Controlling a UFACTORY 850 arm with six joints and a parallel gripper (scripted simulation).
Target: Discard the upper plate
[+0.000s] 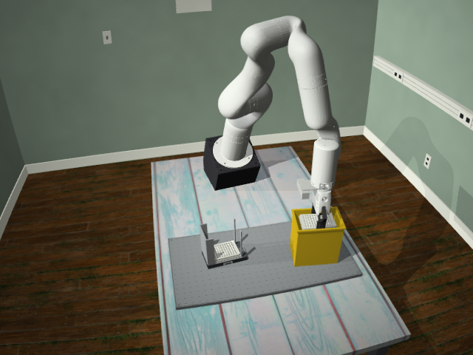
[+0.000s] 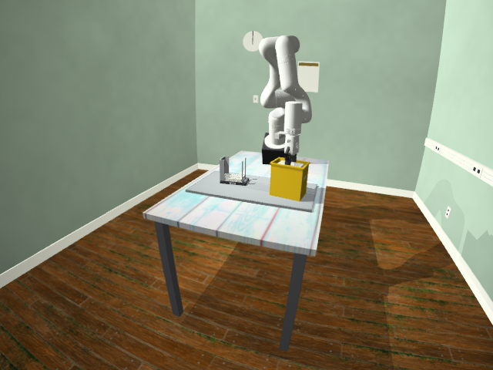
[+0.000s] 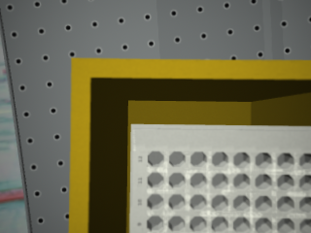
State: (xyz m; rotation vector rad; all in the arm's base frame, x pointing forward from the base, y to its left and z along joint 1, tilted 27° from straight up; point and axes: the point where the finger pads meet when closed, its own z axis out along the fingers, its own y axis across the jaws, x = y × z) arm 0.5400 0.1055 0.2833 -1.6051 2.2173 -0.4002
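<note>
My gripper is now 90 mm above the yellow plastics bin.
</note>
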